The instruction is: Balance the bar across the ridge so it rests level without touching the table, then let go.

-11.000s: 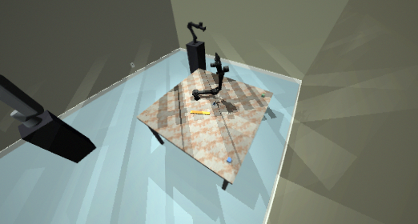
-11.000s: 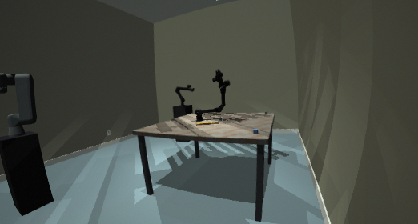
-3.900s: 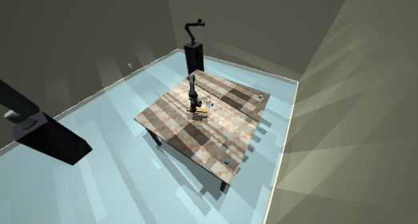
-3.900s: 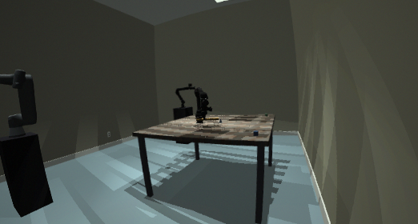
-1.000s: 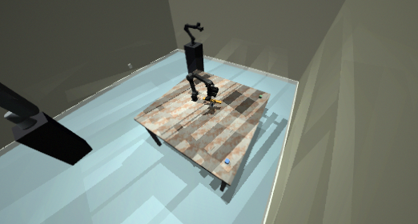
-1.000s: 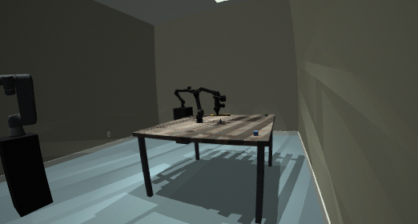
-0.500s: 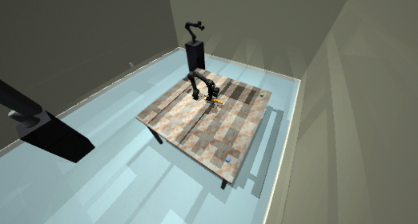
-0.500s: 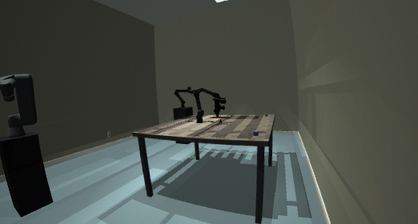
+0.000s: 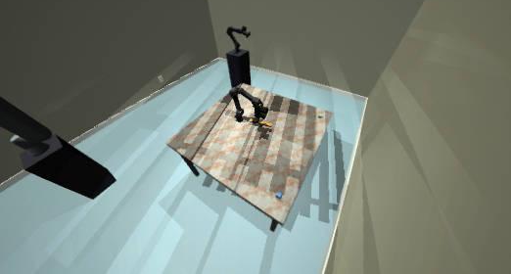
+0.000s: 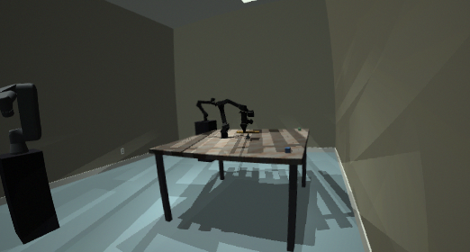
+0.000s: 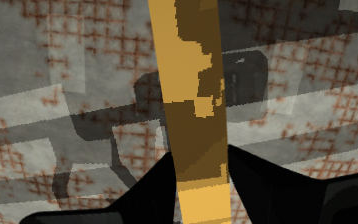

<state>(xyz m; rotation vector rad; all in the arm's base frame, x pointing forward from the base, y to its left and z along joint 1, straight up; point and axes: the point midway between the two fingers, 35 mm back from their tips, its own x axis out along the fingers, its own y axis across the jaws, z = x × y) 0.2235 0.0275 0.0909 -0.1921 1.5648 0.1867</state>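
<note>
Right now the long yellow bar is 30 mm ahead of my gripper tip and 10 mm to the left of it. Round my gripper tip: small green cube (520 mm ahead, 470 mm to the left, 40 mm below); small blue cube (530 mm to the right, 520 mm ahead, 40 mm below).
</note>
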